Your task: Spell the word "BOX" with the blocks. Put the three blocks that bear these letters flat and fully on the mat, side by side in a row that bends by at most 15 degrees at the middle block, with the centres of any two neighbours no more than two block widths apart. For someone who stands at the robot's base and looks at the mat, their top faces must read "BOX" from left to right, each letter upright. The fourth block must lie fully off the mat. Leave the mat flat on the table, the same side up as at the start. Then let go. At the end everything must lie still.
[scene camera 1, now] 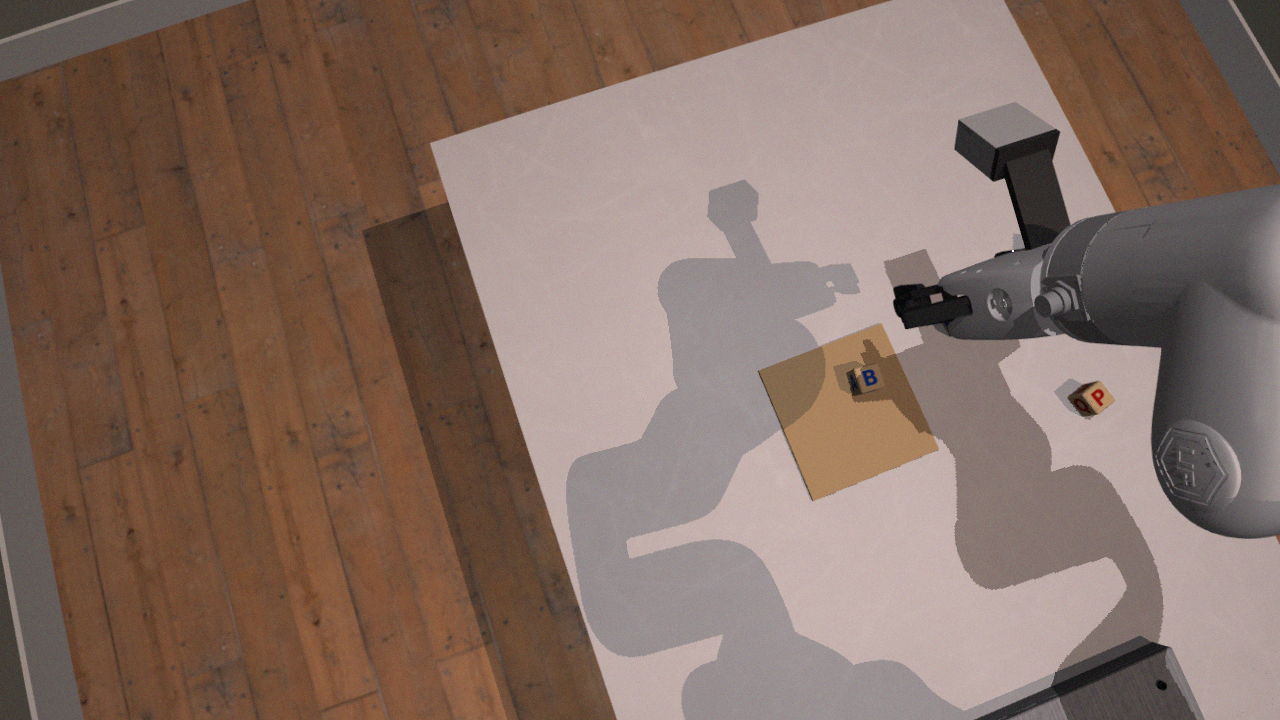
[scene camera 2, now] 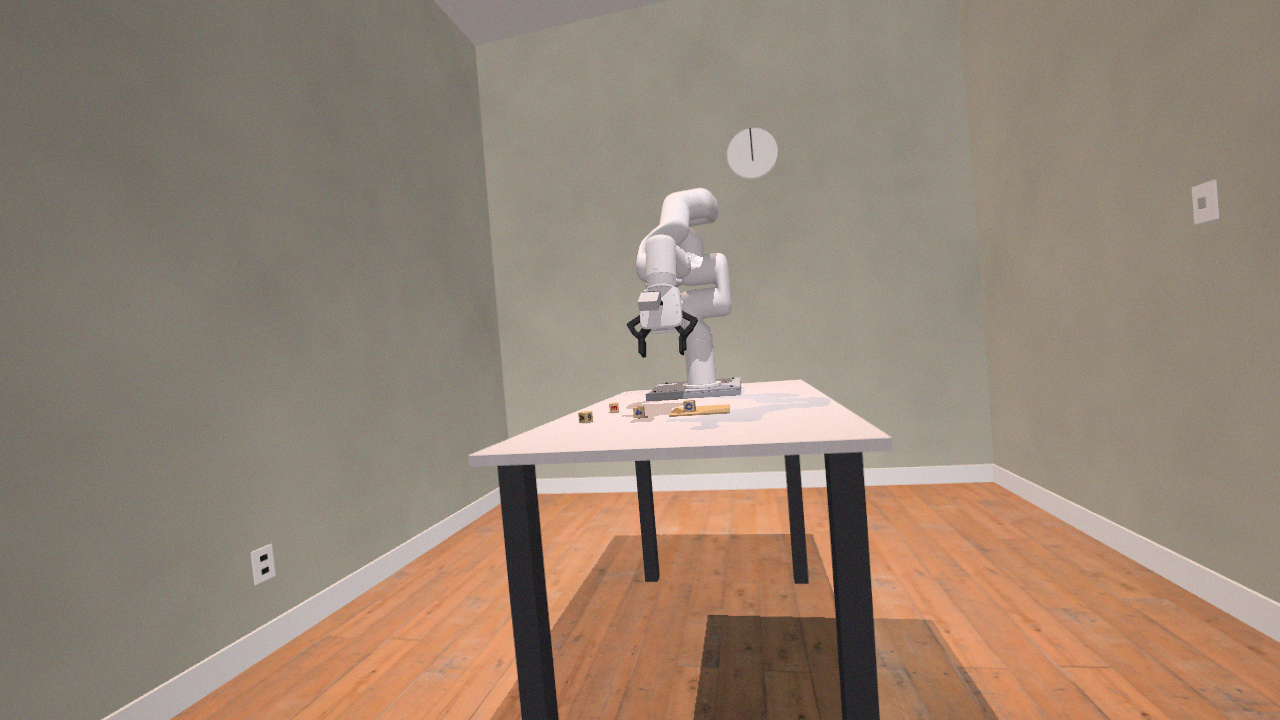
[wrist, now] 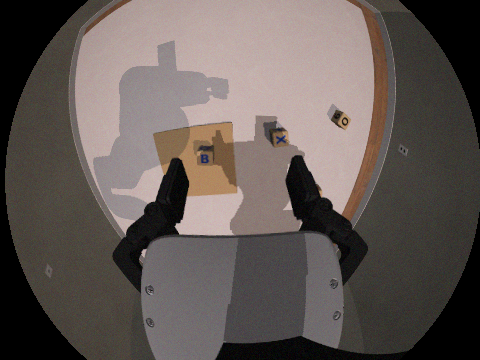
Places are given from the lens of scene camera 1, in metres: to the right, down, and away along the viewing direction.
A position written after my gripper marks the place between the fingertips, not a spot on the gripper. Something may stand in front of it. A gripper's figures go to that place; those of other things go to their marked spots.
my gripper point(scene camera 1: 951, 287): 0.26, -0.06, 0.54
tan mat point(scene camera 1: 837, 439): 0.20, 0.08, 0.65
